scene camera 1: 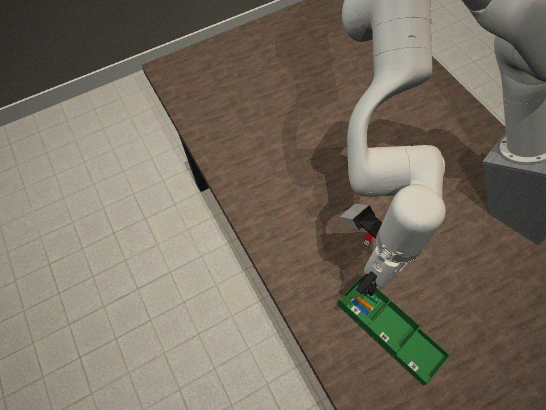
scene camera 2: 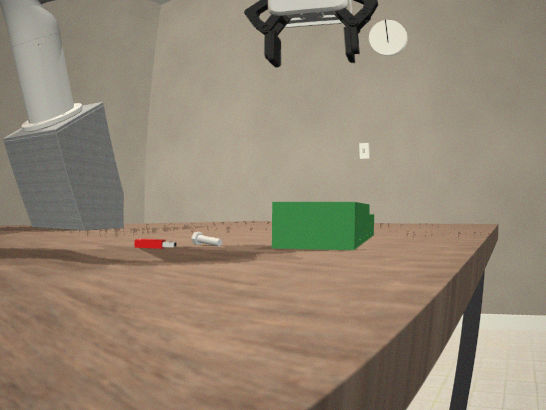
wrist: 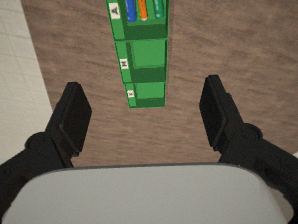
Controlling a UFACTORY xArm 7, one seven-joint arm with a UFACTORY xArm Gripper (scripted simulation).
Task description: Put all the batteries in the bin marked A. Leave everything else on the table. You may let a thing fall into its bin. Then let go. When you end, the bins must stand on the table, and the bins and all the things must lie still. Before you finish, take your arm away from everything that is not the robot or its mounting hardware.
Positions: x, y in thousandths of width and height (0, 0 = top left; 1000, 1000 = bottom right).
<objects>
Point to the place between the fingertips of my gripper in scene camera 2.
572, 150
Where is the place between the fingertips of my gripper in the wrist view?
At 482, 417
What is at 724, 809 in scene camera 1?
A green three-compartment bin.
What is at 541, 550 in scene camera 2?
A green three-compartment bin.
</objects>
